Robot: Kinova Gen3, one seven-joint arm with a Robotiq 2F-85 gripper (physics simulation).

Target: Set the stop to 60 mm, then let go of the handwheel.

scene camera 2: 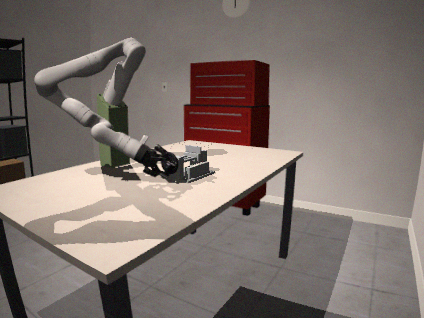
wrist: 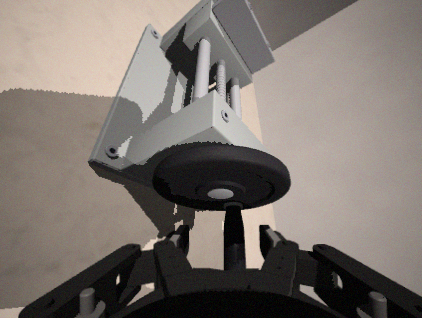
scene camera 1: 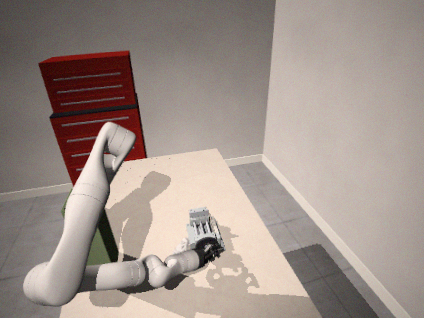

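Seen in the pictures: gripper, fingertip midpoint: (scene camera 2: 172, 170) (wrist: 223, 236) (scene camera 1: 216, 252); arm's base, link origin: (scene camera 2: 112, 100).
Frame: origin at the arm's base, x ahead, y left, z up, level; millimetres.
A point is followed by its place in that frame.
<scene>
The grey stop device (scene camera 1: 198, 215) @[y -20, x 436, z -233 mm] (scene camera 2: 198, 169) @[y -93, x 493, z -296 mm] (wrist: 172, 125) @[y -132, x 363, z -267 mm] stands on the table. Its sliding block (wrist: 227, 50) @[y -32, x 428, z -244 mm], with a flat grey plate (wrist: 242, 32) @[y -18, x 433, z -226 mm], is at the far part of the rods in the wrist view. No readable scale shows, so the setting in mm cannot be told. The black handwheel (scene camera 1: 207, 243) (scene camera 2: 170, 163) (wrist: 220, 162) @[y -168, x 359, z -233 mm] is at the device's near end. Its black handle (wrist: 234, 237) @[y -209, x 410, z -262 mm] points towards my palm. My gripper (scene camera 1: 213, 251) @[y -209, x 423, z -280 mm] (scene camera 2: 158, 161) (wrist: 223, 236) @[y -209, x 423, z -280 mm] is open around the handle, with a gap to each finger; the handle's lower end is hidden by the gripper.
The light table (scene camera 1: 192, 175) @[y 432, x 612, z -333 mm] (scene camera 2: 250, 160) @[y 319, x 648, z -333 mm] carries the device; its long edge runs to the right of it in scene camera 1. A green pedestal (scene camera 1: 102, 245) @[y -71, x 18, z -151 mm] (scene camera 2: 115, 135) bears the arm. A red tool cabinet (scene camera 1: 92, 87) (scene camera 2: 222, 95) stands behind the table.
</scene>
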